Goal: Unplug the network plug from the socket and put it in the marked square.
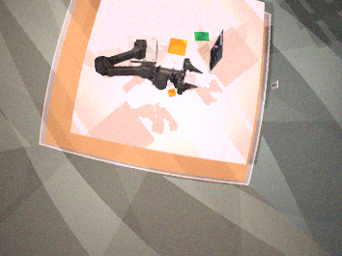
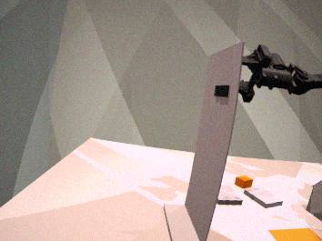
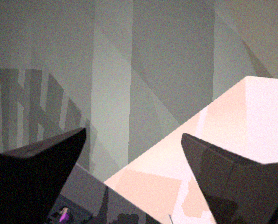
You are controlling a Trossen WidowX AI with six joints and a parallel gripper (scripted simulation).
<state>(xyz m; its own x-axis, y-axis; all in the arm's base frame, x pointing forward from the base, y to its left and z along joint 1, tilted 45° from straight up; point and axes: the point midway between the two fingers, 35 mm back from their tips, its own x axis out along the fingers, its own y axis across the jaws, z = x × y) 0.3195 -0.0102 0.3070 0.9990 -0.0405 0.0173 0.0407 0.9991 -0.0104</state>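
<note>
The network plug is 80 mm ahead of my gripper tip, 220 mm to the left of it and 70 mm below it. Round my gripper tip: upright panel 100 mm ahead, 240 mm to the left, 190 mm below; then orange marked square 140 mm behind, 300 mm to the left, 350 mm below; then orange block 130 mm behind, 30 mm to the right, 340 mm below.
</note>
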